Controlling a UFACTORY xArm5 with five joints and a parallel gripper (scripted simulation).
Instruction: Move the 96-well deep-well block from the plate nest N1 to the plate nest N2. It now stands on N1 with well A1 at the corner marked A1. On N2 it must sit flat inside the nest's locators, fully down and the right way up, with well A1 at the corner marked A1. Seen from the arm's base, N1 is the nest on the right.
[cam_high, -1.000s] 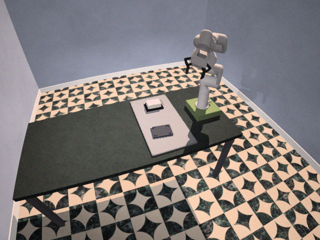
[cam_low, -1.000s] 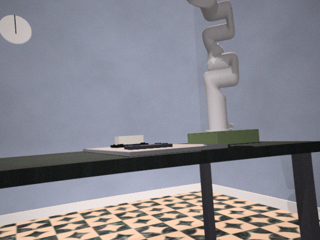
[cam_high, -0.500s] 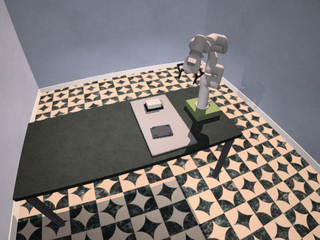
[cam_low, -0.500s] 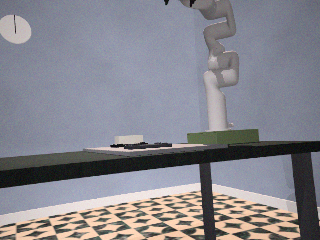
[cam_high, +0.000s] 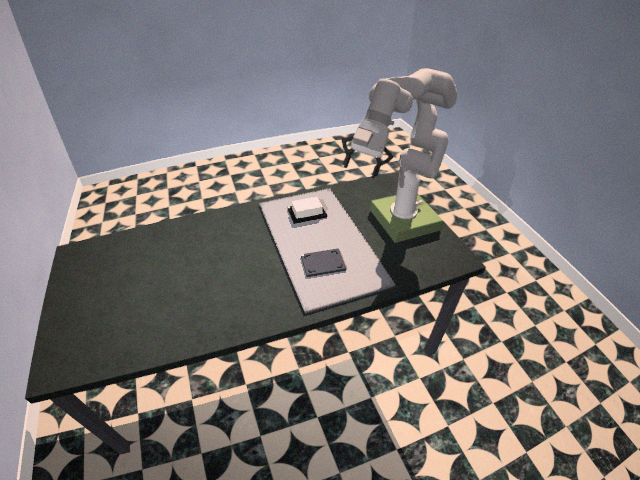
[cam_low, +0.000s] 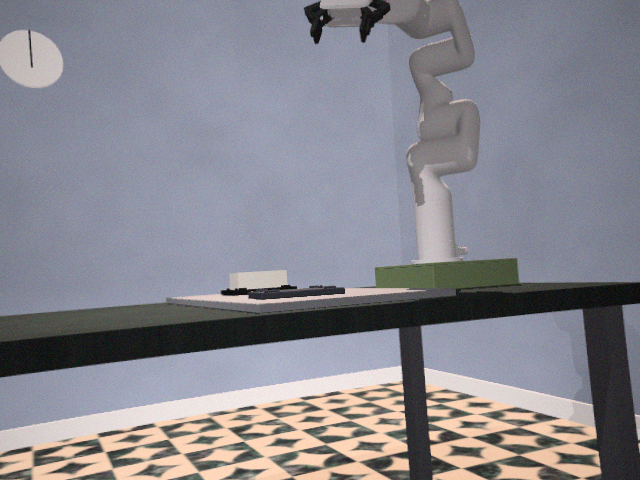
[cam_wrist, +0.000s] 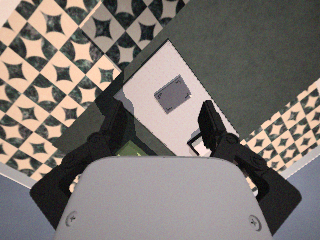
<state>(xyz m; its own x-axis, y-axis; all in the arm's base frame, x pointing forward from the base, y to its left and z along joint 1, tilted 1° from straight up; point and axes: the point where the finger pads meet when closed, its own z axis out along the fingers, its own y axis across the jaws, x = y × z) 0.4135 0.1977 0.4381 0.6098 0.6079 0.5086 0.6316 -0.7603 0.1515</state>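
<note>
The white deep-well block lies 460 mm below my hand, 440 mm to the right of it and 30 mm behind it. From my hand the other things lie so: nest N1: 480 mm below, 440 mm to the right, 30 mm behind; then dark nest N2: 480 mm below, 110 mm to the right, 60 mm ahead.
</note>
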